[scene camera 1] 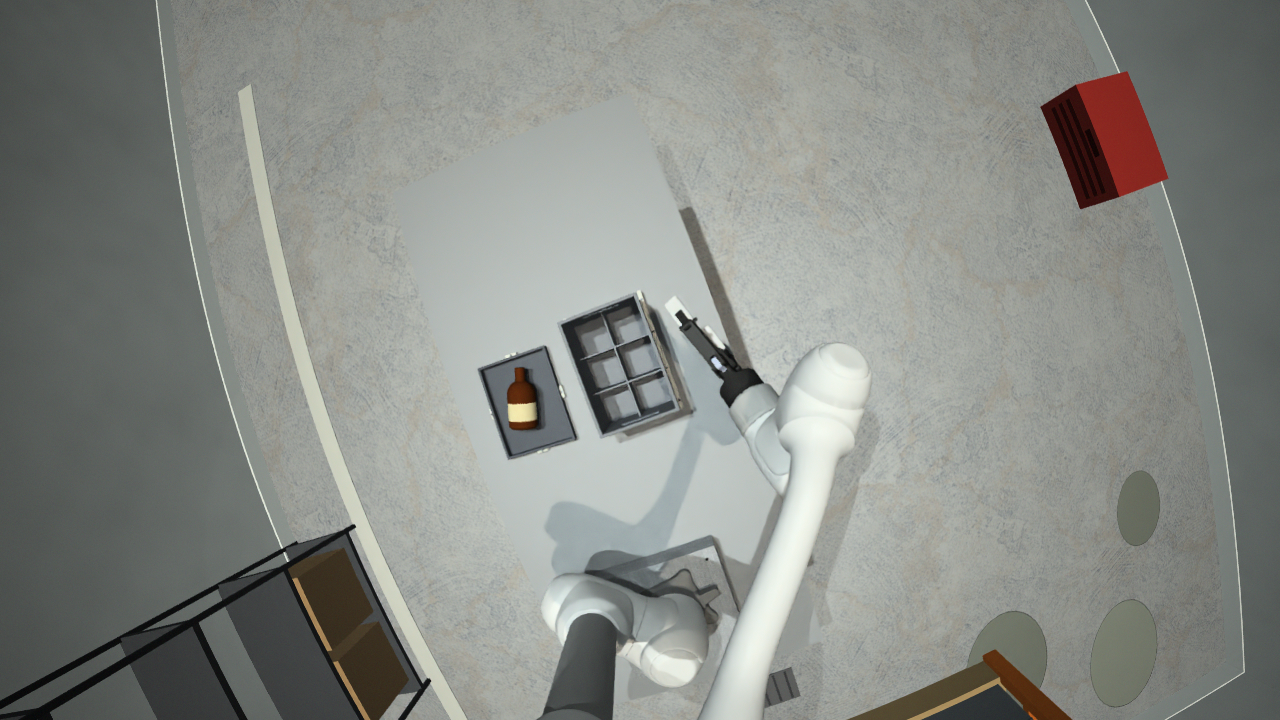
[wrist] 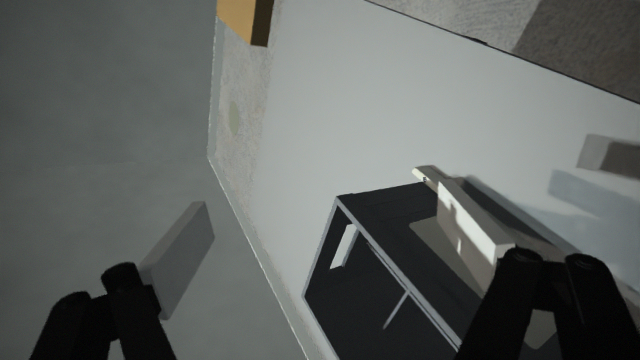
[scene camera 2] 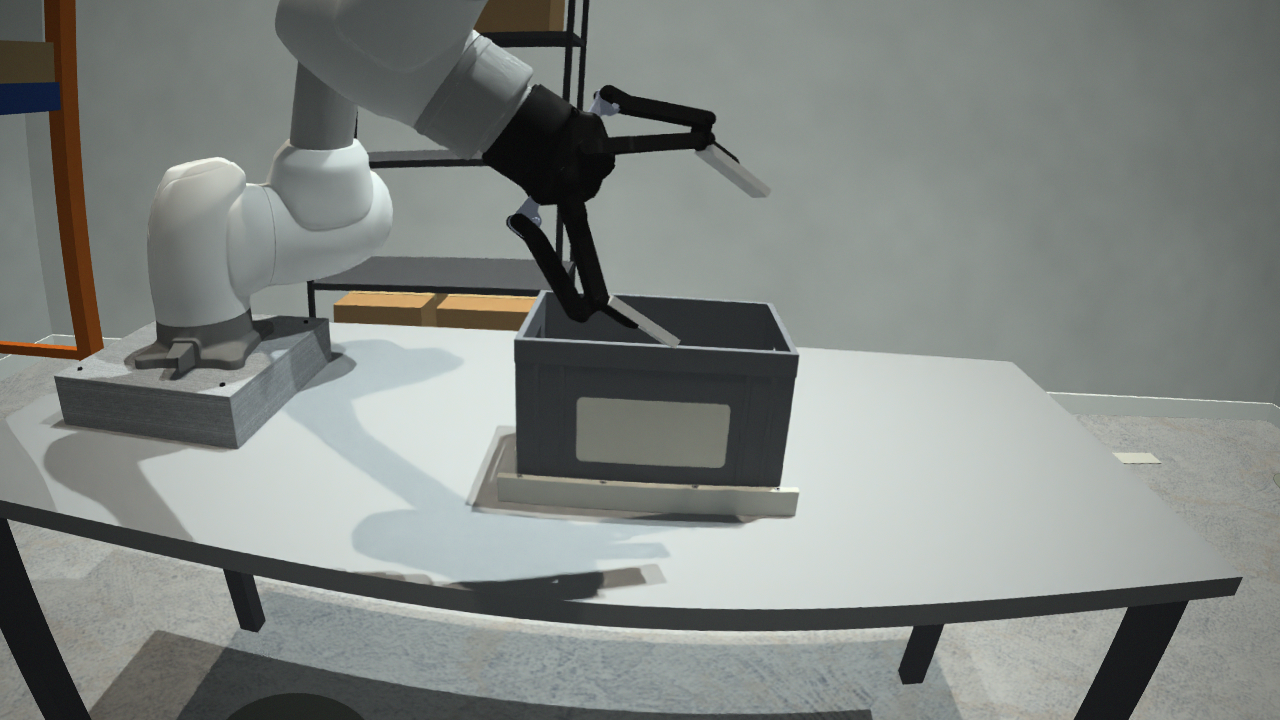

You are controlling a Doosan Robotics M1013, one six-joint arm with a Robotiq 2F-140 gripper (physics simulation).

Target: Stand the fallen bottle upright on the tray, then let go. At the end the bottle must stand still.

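Pixels of known places: gripper, between the fingertips: point(scene camera 1: 688, 316) point(wrist: 321, 210) point(scene camera 2: 718, 265); arm's base, origin of its link: point(scene camera 1: 673, 608) point(scene camera 2: 207, 348).
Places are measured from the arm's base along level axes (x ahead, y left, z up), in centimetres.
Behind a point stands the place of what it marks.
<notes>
The brown bottle point(scene camera 1: 521, 394) @[x 68.5, y 3.1, z 0.4 cm] with a cream label lies on its side in the shallow dark grey tray point(scene camera 1: 552, 420) @[x 59.0, y 1.7, z -6.8 cm], its neck toward the top of scene camera 1. Neither bottle nor tray shows in scene camera 2 or the wrist view. My gripper point(scene camera 1: 691, 320) @[x 63.3, y -39.7, z 20.2 cm] point(scene camera 2: 722, 267) @[x 63.3, y -39.7, z 20.2 cm] point(wrist: 321, 210) @[x 63.3, y -39.7, z 20.2 cm] is open, its fingers wide apart with nothing between them. It is tilted and stands high, on the far side of the crate from the tray, one finger above the other in scene camera 2.
A tall grey crate point(scene camera 1: 583, 380) @[x 63.4, y -13.4, z 8.0 cm] point(scene camera 2: 546, 420) @[x 50.2, y -29.1, z 1.9 cm] point(wrist: 380, 205) @[x 71.3, y -33.0, z 5.6 cm] with six compartments stands beside the tray, between it and my gripper. A pale strip point(scene camera 2: 626, 497) @[x 58.1, y -31.7, z -5.7 cm] runs along the crate's foot. A shelf rack with boxes stands behind the table point(scene camera 2: 939, 447) @[x 101.9, y -21.8, z -7.3 cm].
</notes>
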